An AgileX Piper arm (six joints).
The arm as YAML. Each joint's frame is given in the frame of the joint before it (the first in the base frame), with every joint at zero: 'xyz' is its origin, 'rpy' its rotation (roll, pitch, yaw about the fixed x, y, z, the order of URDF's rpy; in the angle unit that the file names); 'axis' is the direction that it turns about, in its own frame. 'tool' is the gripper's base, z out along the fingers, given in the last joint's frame.
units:
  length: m
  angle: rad
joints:
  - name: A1
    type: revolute
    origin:
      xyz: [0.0, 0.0, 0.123]
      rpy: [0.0, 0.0, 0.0]
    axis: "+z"
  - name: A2
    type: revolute
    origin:
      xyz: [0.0, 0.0, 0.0]
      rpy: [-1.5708, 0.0, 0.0]
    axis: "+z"
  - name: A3
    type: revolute
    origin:
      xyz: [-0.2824, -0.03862, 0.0]
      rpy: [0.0, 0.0, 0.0]
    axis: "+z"
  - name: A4
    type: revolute
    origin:
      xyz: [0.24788, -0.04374, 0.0]
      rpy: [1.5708, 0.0, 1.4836]
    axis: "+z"
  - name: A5
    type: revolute
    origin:
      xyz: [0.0, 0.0, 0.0]
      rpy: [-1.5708, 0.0, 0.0]
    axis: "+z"
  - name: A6
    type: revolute
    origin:
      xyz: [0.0, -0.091, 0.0]
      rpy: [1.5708, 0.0, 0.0]
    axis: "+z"
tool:
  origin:
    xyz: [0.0, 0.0, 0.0]
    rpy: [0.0, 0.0, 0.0]
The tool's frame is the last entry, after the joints.
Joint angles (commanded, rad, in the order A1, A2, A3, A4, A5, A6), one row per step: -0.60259 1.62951 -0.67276 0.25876 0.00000 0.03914; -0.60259 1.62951 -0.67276 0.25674 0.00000 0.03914; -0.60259 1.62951 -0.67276 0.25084 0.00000 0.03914; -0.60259 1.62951 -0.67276 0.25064 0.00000 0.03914; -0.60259 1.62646 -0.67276 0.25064 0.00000 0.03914; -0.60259 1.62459 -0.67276 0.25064 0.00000 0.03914; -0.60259 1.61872 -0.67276 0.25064 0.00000 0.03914; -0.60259 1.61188 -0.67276 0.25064 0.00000 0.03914; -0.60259 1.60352 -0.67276 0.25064 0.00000 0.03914; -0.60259 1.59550 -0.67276 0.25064 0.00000 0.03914; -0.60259 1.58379 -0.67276 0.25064 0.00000 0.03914; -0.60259 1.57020 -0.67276 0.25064 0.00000 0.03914; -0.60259 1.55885 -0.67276 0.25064 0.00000 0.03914; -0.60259 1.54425 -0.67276 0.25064 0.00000 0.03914; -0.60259 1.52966 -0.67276 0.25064 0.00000 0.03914; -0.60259 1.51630 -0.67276 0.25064 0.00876 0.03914; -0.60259 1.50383 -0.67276 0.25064 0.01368 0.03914
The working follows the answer.
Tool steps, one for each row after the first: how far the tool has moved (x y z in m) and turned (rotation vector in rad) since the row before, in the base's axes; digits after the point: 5 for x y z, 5 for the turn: 0.00000 0.00000 0.00000 -0.00107 0.00074 0.00154; 0.00000 0.00000 0.00000 -0.00314 0.00216 0.00451; 0.00000 0.00000 0.00000 -0.00011 0.00007 0.00015; -0.00008 0.00006 0.00089 -0.00173 -0.00251 0.00000; -0.00005 0.00004 0.00055 -0.00106 -0.00154 0.00000; -0.00017 0.00012 0.00171 -0.00333 -0.00484 0.00000; -0.00021 0.00014 0.00200 -0.00388 -0.00564 0.00000; -0.00027 0.00019 0.00244 -0.00474 -0.00689 0.00000; -0.00027 0.00019 0.00234 -0.00455 -0.00661 0.00000; -0.00043 0.00029 0.00341 -0.00664 -0.00965 0.00000; -0.00054 0.00037 0.00394 -0.00770 -0.01120 0.00000; -0.00048 0.00033 0.00329 -0.00643 -0.00935 0.00000; -0.00067 0.00046 0.00422 -0.00827 -0.01203 0.00000; -0.00072 0.00049 0.00420 -0.00827 -0.01202 0.00000; -0.00103 0.00095 0.00328 -0.00153 -0.00487 0.00157; -0.00087 0.00073 0.00325 -0.00368 -0.00682 0.00089
Tool pose at each row, in the base's axes (x y z in m, rotation vector in rad; rounded; the steps above come from the unrounded poses): 0.24091 -0.16573 0.15572 1.06405 2.20138 -0.13571; 0.24091 -0.16573 0.15572 1.06186 2.20251 -0.13661; 0.24091 -0.16573 0.15572 1.05543 2.20580 -0.13923; 0.24091 -0.16573 0.15572 1.05522 2.20591 -0.13932; 0.24082 -0.16567 0.15662 1.05390 2.20317 -0.13980; 0.24077 -0.16564 0.15716 1.05310 2.20149 -0.14010; 0.24060 -0.16552 0.15888 1.05057 2.19621 -0.14103; 0.24039 -0.16538 0.16087 1.04763 2.19006 -0.14211; 0.24012 -0.16519 0.16331 1.04404 2.18254 -0.14342; 0.23985 -0.16500 0.16565 1.04058 2.17532 -0.14467; 0.23942 -0.16471 0.16905 1.03555 2.16479 -0.14649; 0.23888 -0.16434 0.17300 1.02970 2.15256 -0.14859; 0.23840 -0.16401 0.17629 1.02481 2.14235 -0.15032; 0.23774 -0.16355 0.18051 1.01853 2.12921 -0.15254; 0.23702 -0.16306 0.18471 1.01225 2.11608 -0.15473; 0.23599 -0.16211 0.18799 1.00909 2.11201 -0.15294; 0.23512 -0.16138 0.19124 1.00515 2.10527 -0.15269

